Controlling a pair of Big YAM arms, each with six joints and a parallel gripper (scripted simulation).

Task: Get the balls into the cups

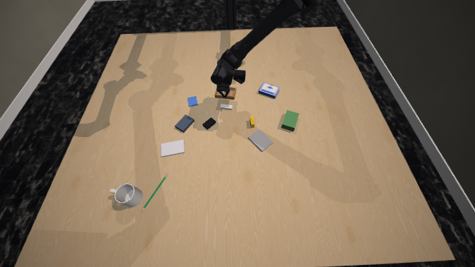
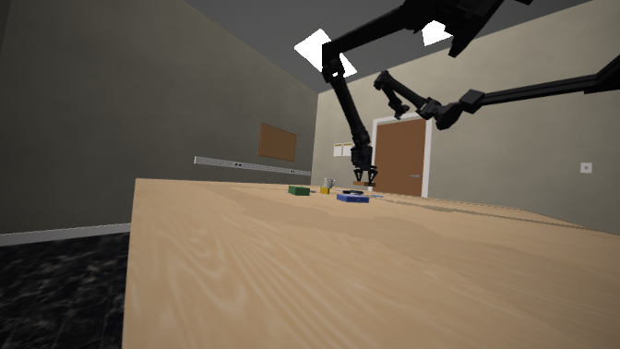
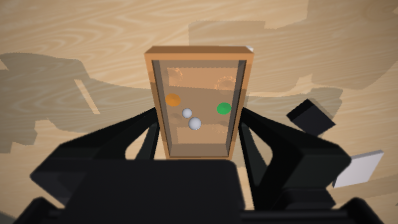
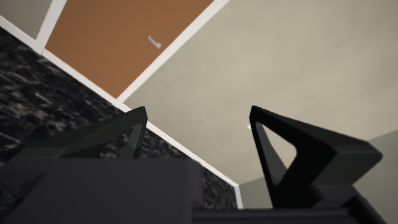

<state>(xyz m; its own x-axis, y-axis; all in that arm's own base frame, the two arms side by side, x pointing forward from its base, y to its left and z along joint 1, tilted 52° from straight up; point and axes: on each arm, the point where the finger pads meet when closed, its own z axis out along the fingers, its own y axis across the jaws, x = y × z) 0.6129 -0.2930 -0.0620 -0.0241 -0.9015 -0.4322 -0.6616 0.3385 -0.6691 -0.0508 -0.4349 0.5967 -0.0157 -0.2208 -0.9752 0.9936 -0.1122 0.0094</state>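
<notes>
The covered wooden puzzle lies 20 mm below my left hand. From my left hand the other things lie so: black block (150 mm ahead, 110 mm to the right, 80 mm below); then white block (80 mm below, 50 mm ahead, 10 mm to the right); then yellow block (180 mm ahead, 120 mm to the left, 70 mm below).
</notes>
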